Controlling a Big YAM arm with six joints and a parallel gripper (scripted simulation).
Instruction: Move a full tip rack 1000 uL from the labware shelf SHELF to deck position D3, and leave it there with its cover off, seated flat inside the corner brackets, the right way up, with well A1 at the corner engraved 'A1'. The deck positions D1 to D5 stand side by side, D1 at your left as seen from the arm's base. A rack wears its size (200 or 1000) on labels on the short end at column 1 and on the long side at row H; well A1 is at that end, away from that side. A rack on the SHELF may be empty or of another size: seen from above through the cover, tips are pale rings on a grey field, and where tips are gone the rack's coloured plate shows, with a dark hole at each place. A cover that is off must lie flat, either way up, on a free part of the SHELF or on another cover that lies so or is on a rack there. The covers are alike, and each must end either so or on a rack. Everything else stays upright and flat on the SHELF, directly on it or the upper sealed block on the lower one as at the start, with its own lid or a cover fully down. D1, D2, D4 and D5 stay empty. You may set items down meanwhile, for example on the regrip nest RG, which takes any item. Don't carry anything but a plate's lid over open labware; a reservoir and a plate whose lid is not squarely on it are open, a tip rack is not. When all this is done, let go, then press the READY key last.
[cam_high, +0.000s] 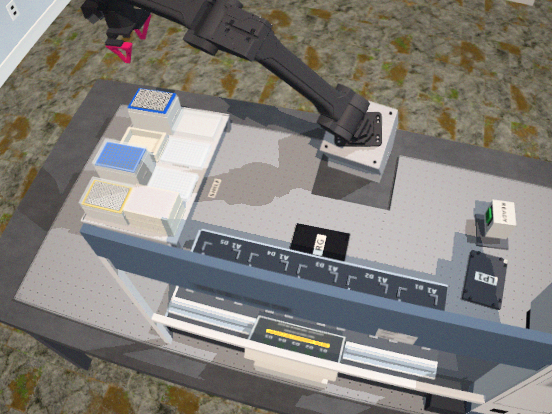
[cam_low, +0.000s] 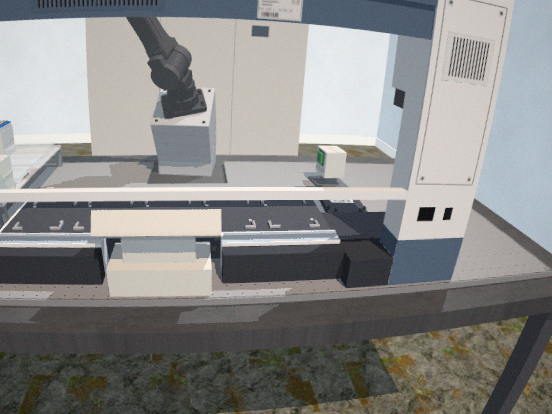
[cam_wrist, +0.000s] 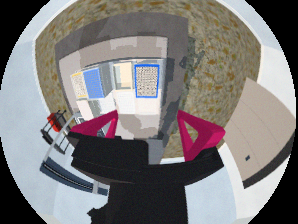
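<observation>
My gripper is now 1 cm to the right of the blue-framed tip rack and 22 cm above it. The rest, counted from my hand: shelf: 17 cm ahead, 3 cm to the left, 29 cm below; then cream reservoir: 11 cm ahead, 2 cm to the right, 28 cm below; then clear flat piece: 24 cm ahead, 9 cm to the left, 27 cm below.
</observation>
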